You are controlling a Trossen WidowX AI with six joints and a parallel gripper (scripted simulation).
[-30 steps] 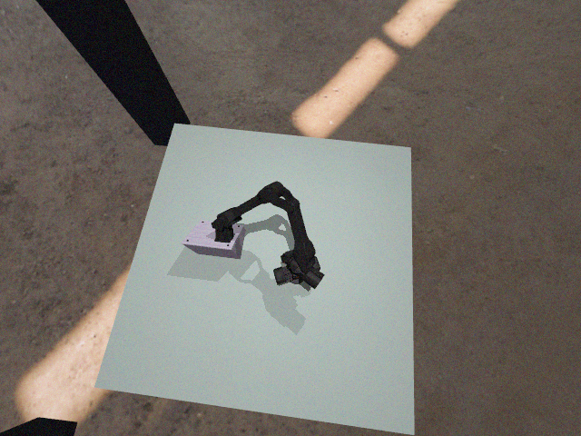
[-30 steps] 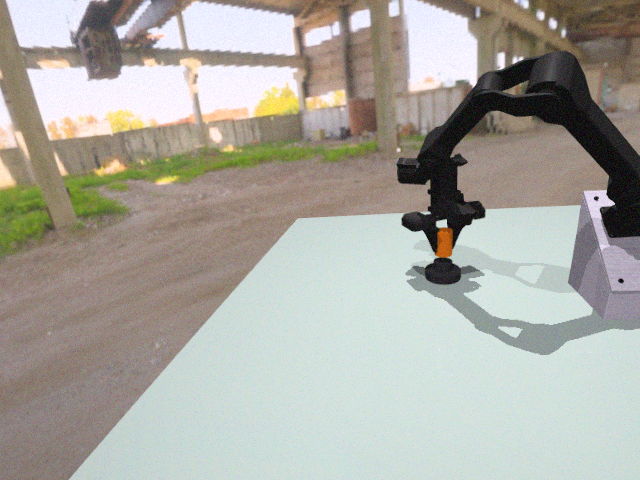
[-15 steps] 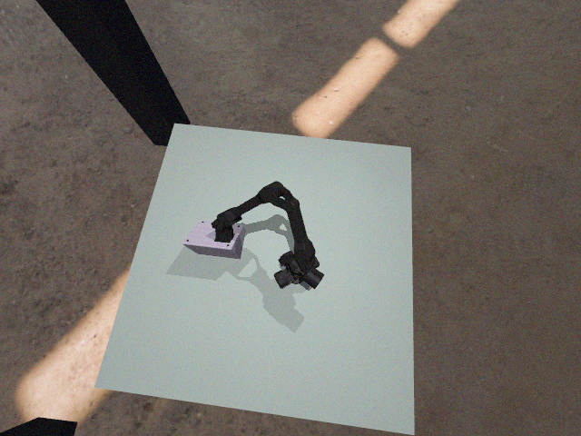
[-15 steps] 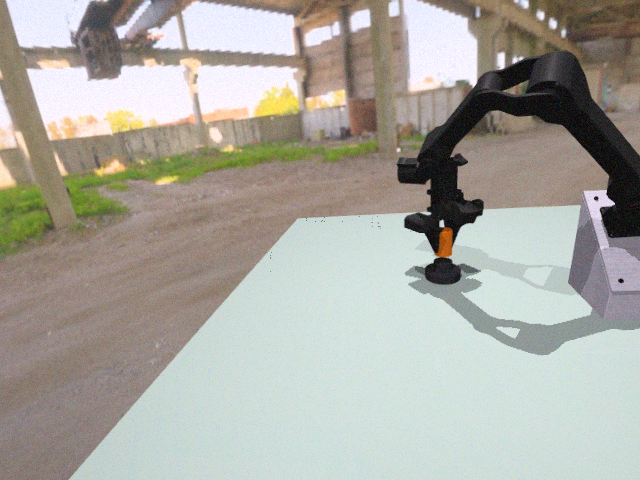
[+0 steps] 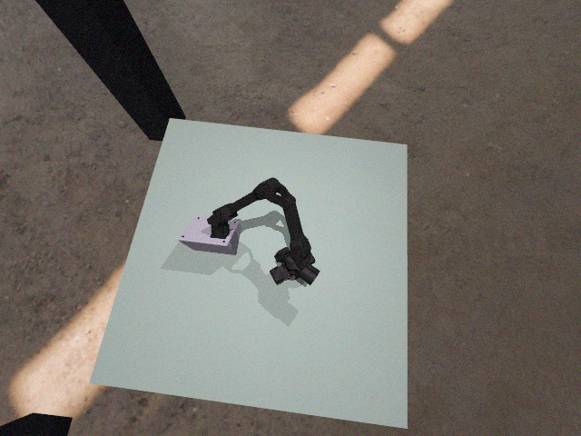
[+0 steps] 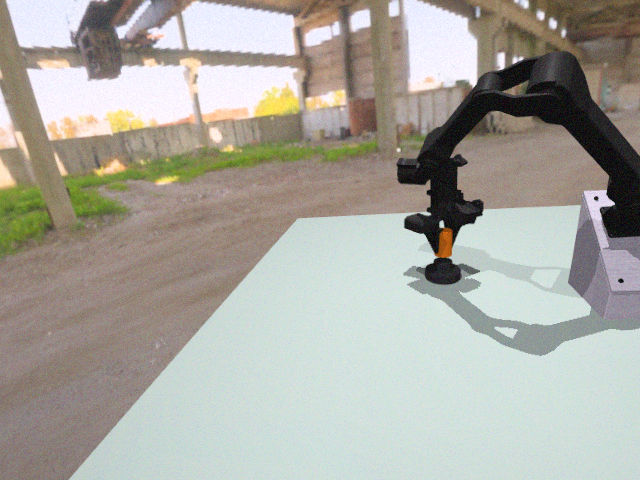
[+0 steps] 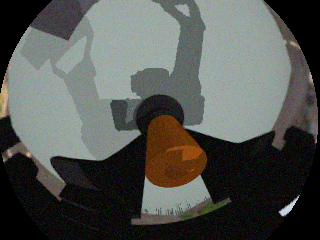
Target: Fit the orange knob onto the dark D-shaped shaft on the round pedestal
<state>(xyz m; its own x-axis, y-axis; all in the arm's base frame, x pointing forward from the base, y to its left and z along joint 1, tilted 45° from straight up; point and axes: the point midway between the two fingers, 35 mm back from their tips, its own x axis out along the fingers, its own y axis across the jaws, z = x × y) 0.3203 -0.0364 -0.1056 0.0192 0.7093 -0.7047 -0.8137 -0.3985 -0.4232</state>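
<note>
Right now the orange knob is 2 cm above my gripper tip. From my gripper tip the other things lie so: dark round pedestal 4 cm below.
</note>
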